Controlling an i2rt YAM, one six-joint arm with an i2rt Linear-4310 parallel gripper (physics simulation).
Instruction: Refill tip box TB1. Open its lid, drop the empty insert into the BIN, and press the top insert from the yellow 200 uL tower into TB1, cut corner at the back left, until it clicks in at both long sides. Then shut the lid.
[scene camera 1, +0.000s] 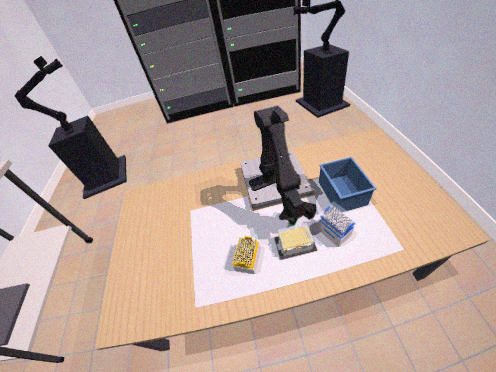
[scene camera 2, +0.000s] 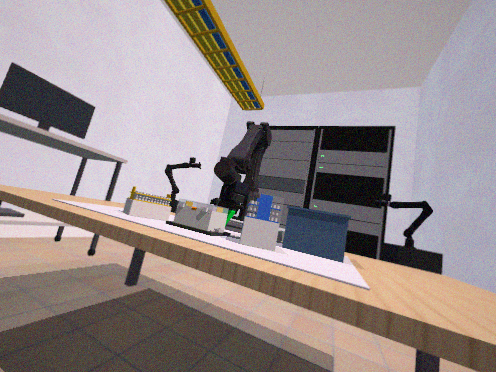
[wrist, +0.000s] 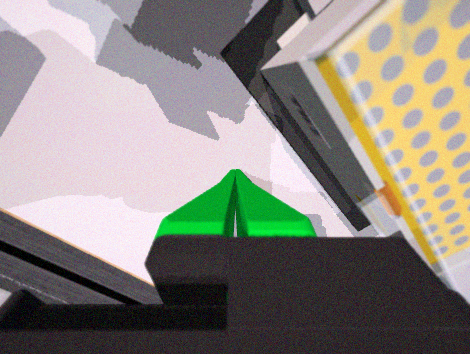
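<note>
Tip box TB1 sits in a dark holder on the white mat. A yellow perforated insert shows through its clear lid, which looks shut. An orange tab is on its near edge in the wrist view. My gripper is shut and empty, its green fingertips low beside TB1's robot-side edge, apart from it in the wrist view. The yellow tower stands left of TB1 in scene camera 1. The blue BIN stands at the back right.
A blue tip rack on a pale base stands between TB1 and the BIN. The white mat lies under the boxes. The arm's grey base plate is behind them.
</note>
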